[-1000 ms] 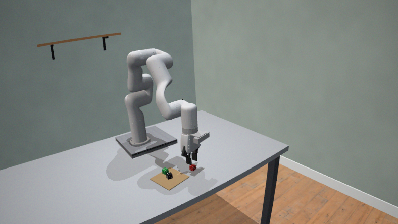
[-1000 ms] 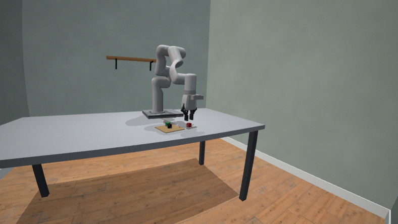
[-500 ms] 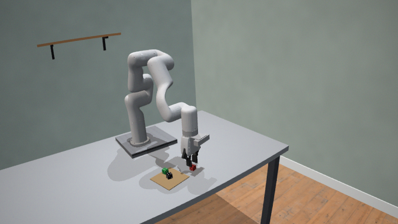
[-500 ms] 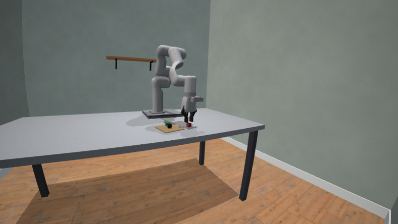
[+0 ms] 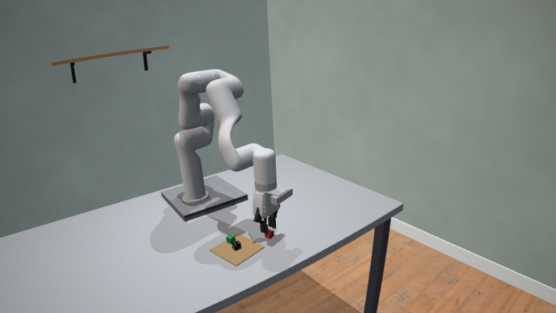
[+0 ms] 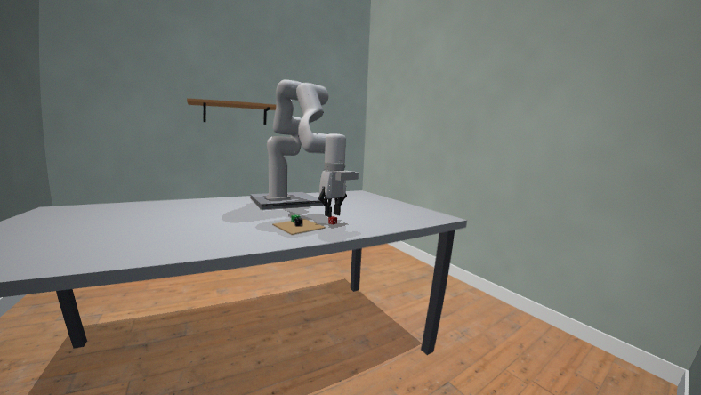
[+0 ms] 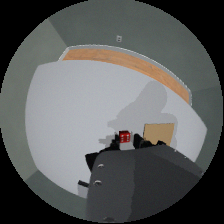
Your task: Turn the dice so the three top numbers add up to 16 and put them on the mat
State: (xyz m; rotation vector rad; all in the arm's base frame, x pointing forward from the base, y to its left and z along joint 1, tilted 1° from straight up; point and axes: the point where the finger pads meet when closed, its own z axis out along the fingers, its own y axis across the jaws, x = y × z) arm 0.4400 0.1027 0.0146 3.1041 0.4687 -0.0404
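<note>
Now: the red die 4 cm below my hand. From my hand the other things lie so: black die (13 cm to the right, 3 cm below); then tan mat (13 cm to the right, 5 cm below); then green die (13 cm to the right, 5 cm behind, 3 cm below).
</note>
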